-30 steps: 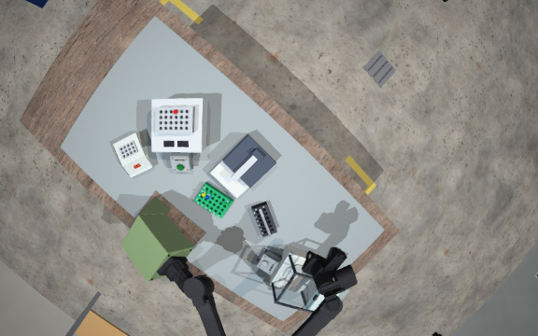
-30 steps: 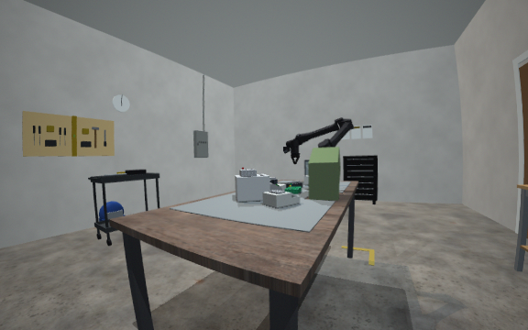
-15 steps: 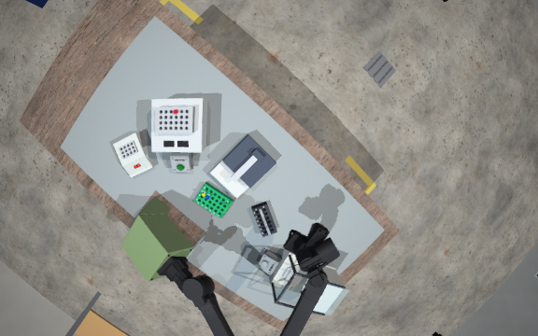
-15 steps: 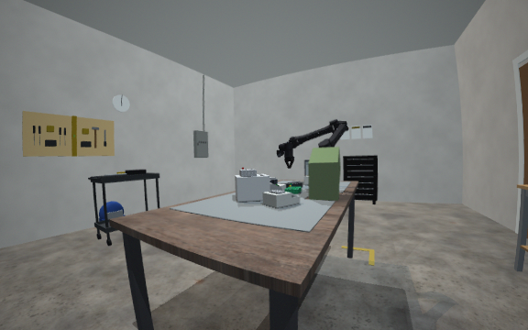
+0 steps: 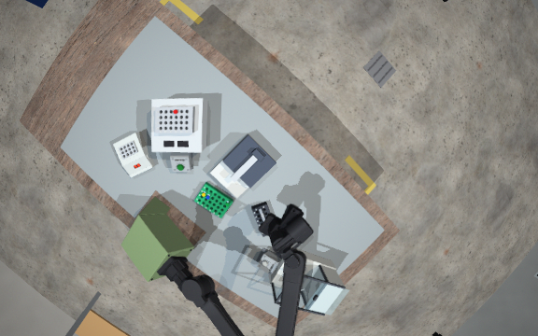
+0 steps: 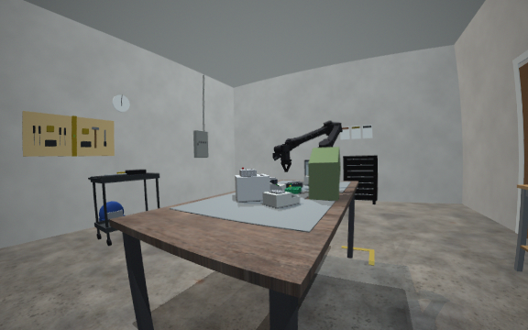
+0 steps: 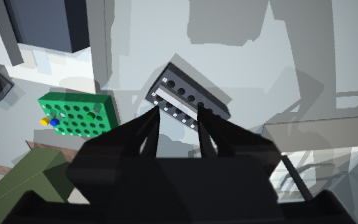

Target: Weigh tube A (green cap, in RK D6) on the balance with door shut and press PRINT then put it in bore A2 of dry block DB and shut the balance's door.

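Right now the green-capped tube is 10 cm behind my hand, 13 cm to the left of it and 10 cm below it. Also, from my hand: magnet block MG (5 cm behind, 2 cm to the right, 11 cm below); white print key (18 cm behind, 15 cm to the right, 6 cm below); green tube rack RK (14 cm behind, 17 cm to the left, 12 cm below).
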